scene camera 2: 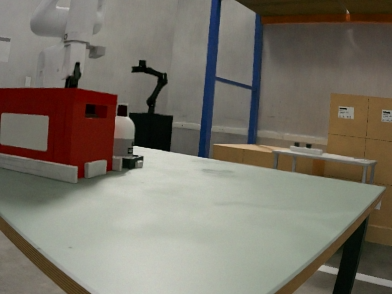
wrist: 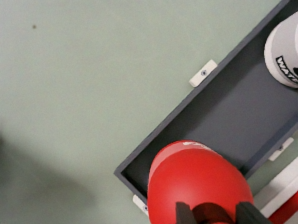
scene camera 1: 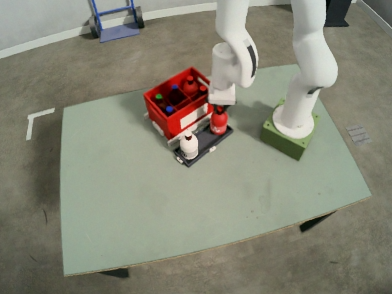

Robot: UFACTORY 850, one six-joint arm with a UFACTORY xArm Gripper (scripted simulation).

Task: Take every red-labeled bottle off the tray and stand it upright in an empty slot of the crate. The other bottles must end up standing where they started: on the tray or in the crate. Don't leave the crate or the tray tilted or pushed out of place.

Labels:
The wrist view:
dark grey tray: 237,110
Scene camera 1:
red crate: 172,126
dark grey tray: 206,139

